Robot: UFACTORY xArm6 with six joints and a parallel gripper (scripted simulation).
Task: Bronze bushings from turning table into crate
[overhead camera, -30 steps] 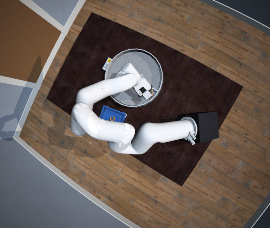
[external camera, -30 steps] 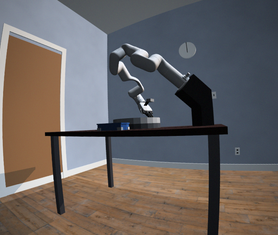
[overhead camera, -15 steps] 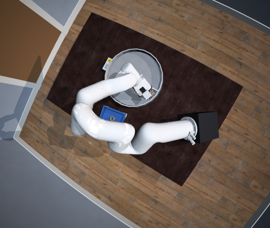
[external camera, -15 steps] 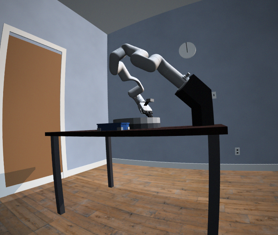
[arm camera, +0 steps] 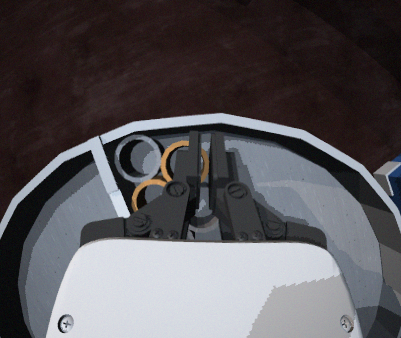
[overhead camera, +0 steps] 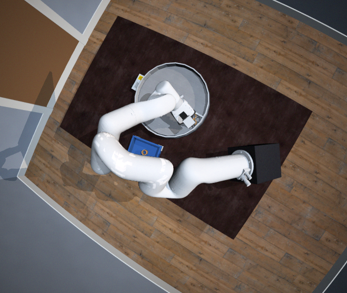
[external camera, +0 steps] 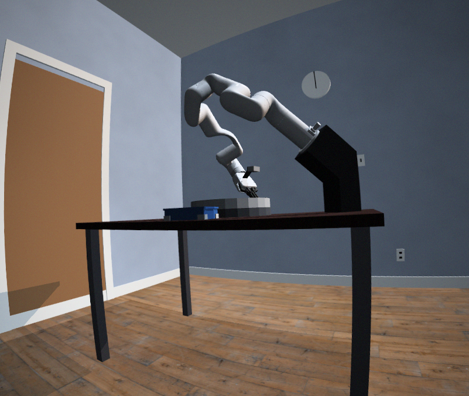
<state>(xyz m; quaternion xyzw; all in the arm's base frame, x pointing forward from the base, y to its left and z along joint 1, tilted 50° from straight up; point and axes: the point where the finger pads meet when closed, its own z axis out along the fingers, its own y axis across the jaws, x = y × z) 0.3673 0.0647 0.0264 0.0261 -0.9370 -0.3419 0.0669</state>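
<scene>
The crate lies 33 cm to the left of my hand, 7 cm below it and 4 cm ahead of it. The rest, counted from my hand: round grey turning table 18 cm ahead, 4 cm below, 1 cm to the left.
</scene>
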